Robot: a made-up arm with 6 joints. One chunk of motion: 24 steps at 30 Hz.
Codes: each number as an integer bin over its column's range. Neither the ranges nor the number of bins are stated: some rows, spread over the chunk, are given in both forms.
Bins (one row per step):
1: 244 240 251 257 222 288
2: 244 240 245 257 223 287
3: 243 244 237 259 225 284
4: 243 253 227 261 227 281
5: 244 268 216 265 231 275
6: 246 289 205 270 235 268
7: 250 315 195 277 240 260
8: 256 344 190 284 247 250
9: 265 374 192 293 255 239
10: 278 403 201 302 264 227
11: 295 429 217 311 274 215
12: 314 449 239 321 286 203
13: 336 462 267 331 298 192
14: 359 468 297 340 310 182
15: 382 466 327 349 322 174
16: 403 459 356 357 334 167
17: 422 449 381 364 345 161
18: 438 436 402 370 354 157
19: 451 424 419 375 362 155
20: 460 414 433 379 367 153
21: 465 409 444 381 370 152
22: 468 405 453 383 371 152
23: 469 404 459 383 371 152
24: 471 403 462 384 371 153
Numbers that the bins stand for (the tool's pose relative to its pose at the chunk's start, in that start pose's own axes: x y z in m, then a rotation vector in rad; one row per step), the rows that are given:
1: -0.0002 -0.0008 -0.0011 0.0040 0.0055 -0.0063
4: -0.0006 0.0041 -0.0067 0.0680 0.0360 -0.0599
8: 0.0052 0.0379 -0.0154 0.4362 0.1581 -0.2971
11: 0.0228 0.0695 -0.0090 0.8684 0.3230 -0.5649
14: 0.0516 0.0840 0.0097 1.3327 0.5428 -0.8174
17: 0.0799 0.0769 0.0295 1.7168 0.7565 -0.9781
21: 0.0993 0.0621 0.0443 1.9890 0.9091 -1.0469
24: 0.1020 0.0598 0.0485 2.0370 0.9152 -1.0393
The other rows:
2: -0.0002 -0.0008 -0.0025 0.0040 0.0116 -0.0140
3: -0.0006 0.0007 -0.0043 0.0360 0.0238 -0.0369
5: -0.0002 0.0096 -0.0093 0.1321 0.0604 -0.1058
6: 0.0007 0.0175 -0.0119 0.2121 0.0848 -0.1594
7: 0.0025 0.0271 -0.0142 0.3242 0.1154 -0.2206
9: 0.0093 0.0491 -0.0149 0.5803 0.2069 -0.3813
10: 0.0151 0.0598 -0.0128 0.7244 0.2619 -0.4731
12: 0.0313 0.0769 -0.0039 1.0285 0.3962 -0.6567
13: 0.0412 0.0818 0.0027 1.1886 0.4695 -0.7409
15: 0.0619 0.0833 0.0168 1.4767 0.6160 -0.8786
16: 0.0714 0.0807 0.0236 1.6048 0.6893 -0.9322
18: 0.0871 0.0721 0.0344 1.8129 0.8114 -1.0087
19: 0.0930 0.0677 0.0384 1.8929 0.8603 -1.0240
20: 0.0970 0.0639 0.0417 1.9570 0.8908 -1.0393
22: 0.1006 0.0606 0.0464 2.0210 0.9152 -1.0469
23: 0.1011 0.0602 0.0478 2.0210 0.9152 -1.0469

